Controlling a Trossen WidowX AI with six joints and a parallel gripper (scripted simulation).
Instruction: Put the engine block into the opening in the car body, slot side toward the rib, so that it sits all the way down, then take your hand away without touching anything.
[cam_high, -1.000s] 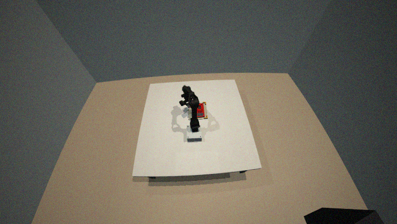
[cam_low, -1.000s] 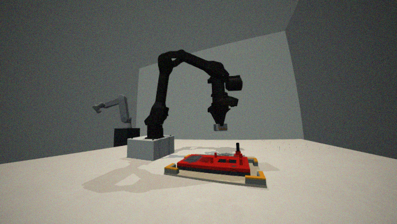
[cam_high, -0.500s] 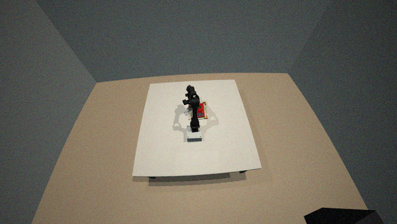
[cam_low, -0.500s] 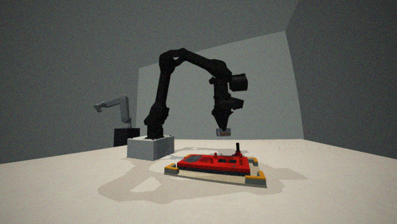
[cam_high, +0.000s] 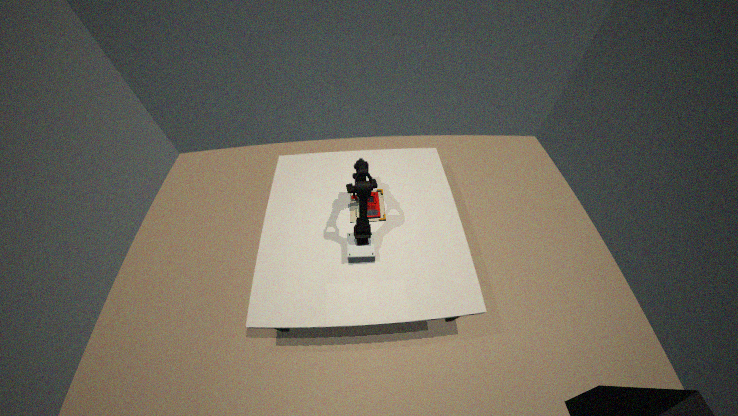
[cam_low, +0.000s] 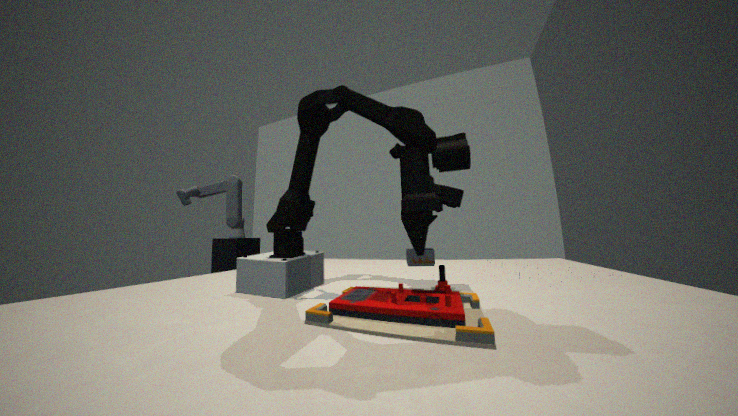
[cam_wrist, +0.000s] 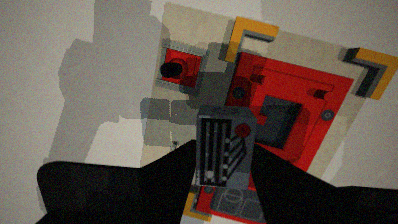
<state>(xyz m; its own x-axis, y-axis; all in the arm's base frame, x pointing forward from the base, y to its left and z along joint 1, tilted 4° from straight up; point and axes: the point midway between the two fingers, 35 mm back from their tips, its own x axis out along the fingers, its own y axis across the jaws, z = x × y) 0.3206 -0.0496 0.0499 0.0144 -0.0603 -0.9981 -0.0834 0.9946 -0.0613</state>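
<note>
My gripper tip is now 80 mm above the beige base plate, 40 mm to the left of it and 30 mm past it. Round my gripper tip: grey engine block (10 mm below).
</note>
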